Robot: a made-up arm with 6 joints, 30 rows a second.
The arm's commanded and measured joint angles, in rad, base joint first. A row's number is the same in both.
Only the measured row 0 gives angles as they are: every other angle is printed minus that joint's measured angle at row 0.
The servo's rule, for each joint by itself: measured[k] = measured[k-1] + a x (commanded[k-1-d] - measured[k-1]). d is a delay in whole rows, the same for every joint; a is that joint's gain. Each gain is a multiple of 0.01, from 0.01 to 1. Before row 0 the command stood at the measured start. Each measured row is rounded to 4 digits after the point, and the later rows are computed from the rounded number. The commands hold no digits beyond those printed.
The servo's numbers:
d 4
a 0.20 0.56 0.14 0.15 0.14 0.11
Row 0, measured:
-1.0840, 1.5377, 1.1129, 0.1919, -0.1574, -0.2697
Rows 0 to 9, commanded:
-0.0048, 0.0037, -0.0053, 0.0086, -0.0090, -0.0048
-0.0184, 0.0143, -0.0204, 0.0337, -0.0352, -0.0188
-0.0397, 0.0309, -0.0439, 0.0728, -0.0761, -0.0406
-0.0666, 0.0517, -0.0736, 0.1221, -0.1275, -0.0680
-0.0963, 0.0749, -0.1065, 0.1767, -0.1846, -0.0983
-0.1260, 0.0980, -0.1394, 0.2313, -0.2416, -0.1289
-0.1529, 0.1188, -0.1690, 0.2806, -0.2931, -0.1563
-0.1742, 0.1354, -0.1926, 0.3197, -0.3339, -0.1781
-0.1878, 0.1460, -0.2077, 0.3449, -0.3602, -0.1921
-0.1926, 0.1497, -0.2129, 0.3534, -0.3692, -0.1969
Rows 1 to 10, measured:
0.0000, 0.0000, 0.0000, 0.0000, 0.0000, 0.0000
0.0000, 0.0000, 0.0000, 0.0000, 0.0000, 0.0000
0.0000, 0.0000, 0.0000, 0.0000, 0.0000, 0.0000
0.0000, 0.0000, 0.0000, 0.0000, 0.0000, 0.0000
-0.0010, 0.0021, -0.0007, 0.0013, -0.0013, -0.0005
-0.0045, 0.0089, -0.0035, 0.0062, -0.0060, -0.0025
-0.0115, 0.0212, -0.0092, 0.0162, -0.0158, -0.0067
-0.0225, 0.0383, -0.0182, 0.0321, -0.0314, -0.0134
-0.0373, 0.0588, -0.0306, 0.0538, -0.0528, -0.0227
-0.0550, 0.0808, -0.0458, 0.0804, -0.0792, -0.0344

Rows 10 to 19, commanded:
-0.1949, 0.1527, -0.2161, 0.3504, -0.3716, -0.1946
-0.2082, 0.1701, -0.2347, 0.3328, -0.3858, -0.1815
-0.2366, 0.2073, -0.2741, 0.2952, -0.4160, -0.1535
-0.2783, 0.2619, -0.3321, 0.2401, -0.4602, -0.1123
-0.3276, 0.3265, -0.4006, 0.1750, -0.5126, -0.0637
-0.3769, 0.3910, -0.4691, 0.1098, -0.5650, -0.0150
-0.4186, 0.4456, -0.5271, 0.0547, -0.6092, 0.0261
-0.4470, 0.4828, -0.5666, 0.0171, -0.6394, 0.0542
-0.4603, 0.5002, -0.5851, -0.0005, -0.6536, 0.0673
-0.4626, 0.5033, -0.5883, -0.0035, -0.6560, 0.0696
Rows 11 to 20, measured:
-0.0746, 0.1021, -0.0630, 0.1104, -0.1091, -0.0478
-0.0945, 0.1207, -0.0811, 0.1418, -0.1406, -0.0621
-0.1132, 0.1349, -0.0988, 0.1723, -0.1713, -0.0764
-0.1291, 0.1432, -0.1148, 0.1995, -0.1990, -0.0897
-0.1423, 0.1485, -0.1290, 0.2221, -0.2232, -0.1012
-0.1555, 0.1606, -0.1438, 0.2387, -0.2460, -0.1100
-0.1717, 0.1868, -0.1620, 0.2472, -0.2698, -0.1148
-0.1930, 0.2289, -0.1858, 0.2461, -0.2965, -0.1145
-0.2199, 0.2836, -0.2159, 0.2354, -0.3268, -0.1089
-0.2513, 0.3437, -0.2513, 0.2166, -0.3601, -0.0986

